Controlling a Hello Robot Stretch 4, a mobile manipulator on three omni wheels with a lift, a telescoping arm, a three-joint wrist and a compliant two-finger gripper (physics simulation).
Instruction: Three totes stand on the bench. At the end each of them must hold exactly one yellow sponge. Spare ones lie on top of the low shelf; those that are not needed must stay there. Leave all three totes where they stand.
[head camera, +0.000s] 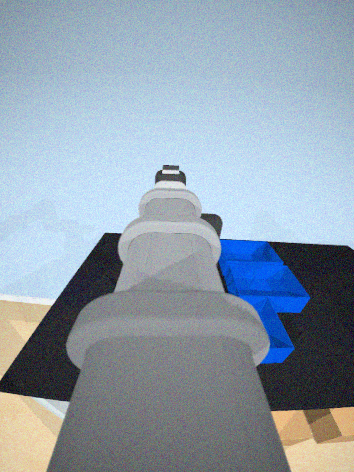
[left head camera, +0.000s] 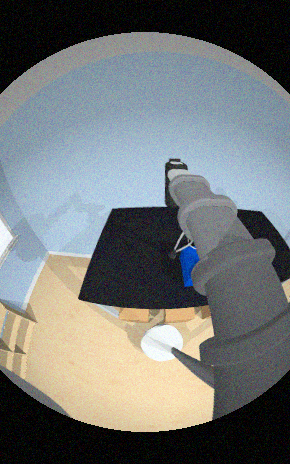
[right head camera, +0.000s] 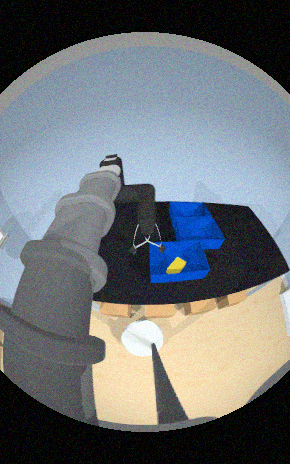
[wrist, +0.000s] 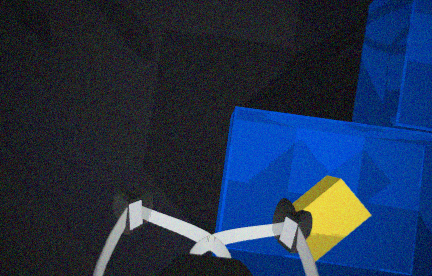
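Seen in the pictures: gripper, fingertip midpoint: (left head camera: 185, 256) (right head camera: 147, 251) (wrist: 213, 206); robot's base, origin of the base link: (left head camera: 161, 341) (right head camera: 142, 336).
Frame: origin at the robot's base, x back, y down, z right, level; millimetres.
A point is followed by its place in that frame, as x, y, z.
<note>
Three blue totes stand on the black bench (head camera: 320, 365) {-312, -887, 529} (left head camera: 125, 260) {-531, -887, -237} (right head camera: 250, 260) {-372, -887, 826}. The near tote (head camera: 277, 356) {-332, -936, 358} (left head camera: 189, 272) {-420, -890, 141} (right head camera: 192, 276) {-333, -927, 316} (wrist: 260, 165) {-471, -890, 153} holds one yellow sponge (right head camera: 176, 265) {-407, -935, 240} (wrist: 335, 215) {-418, -935, 250}, lying slanted. The middle tote (head camera: 287, 305) {-525, -935, 505} (right head camera: 212, 244) {-525, -933, 514} (wrist: 382, 102) {-570, -957, 287} and the far tote (head camera: 245, 247) {-944, -939, 474} (right head camera: 187, 206) {-945, -939, 462} stand behind it; no yellow shows in their visible parts. My gripper (right head camera: 147, 248) {-435, -1041, 86} (wrist: 213, 206) {-435, -1041, 86} is open and empty, pointing down above the near tote's left side. Its right fingertip overlaps the sponge's edge in the wrist view; its left one is over the bench. No spare sponges show.
A pale wooden shelf unit (left head camera: 21, 332) {393, -52, -2014} stands on the floor at the far left. Light wooden boxes (left head camera: 134, 314) (right head camera: 160, 310) show below the bench's front edge. A white disc (left head camera: 159, 344) {17, -187, -25} (right head camera: 140, 339) {16, -187, -14} is in front of them. My arm (head camera: 170, 400) {-113, -1460, -2} (left head camera: 240, 300) {-107, -1457, -25} (right head camera: 50, 300) {-104, -1459, 18} reaches across the bench.
</note>
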